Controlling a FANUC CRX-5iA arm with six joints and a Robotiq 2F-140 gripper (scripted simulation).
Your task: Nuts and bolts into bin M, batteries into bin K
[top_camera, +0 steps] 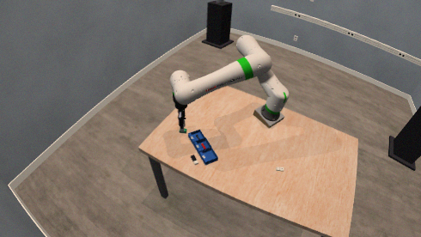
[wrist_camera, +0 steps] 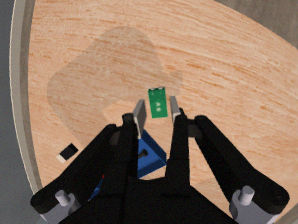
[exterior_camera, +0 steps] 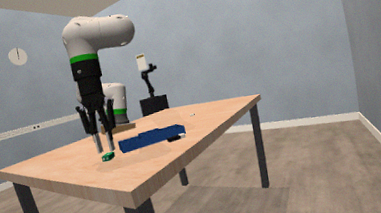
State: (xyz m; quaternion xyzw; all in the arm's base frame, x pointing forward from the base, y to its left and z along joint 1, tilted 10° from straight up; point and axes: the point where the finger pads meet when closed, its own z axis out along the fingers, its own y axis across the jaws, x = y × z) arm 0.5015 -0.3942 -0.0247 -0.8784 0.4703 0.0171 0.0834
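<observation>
Now: hand 10 mm short of the green battery, 10 mm to the left of it and 50 mm above it. From my hand the other things lie so: red battery (20 mm ahead, 190 mm to the left, 50 mm below); then joined blue bins (30 mm ahead, 190 mm to the left, 40 mm below); then small dark bolt (20 mm behind, 110 mm to the left, 50 mm below).
</observation>
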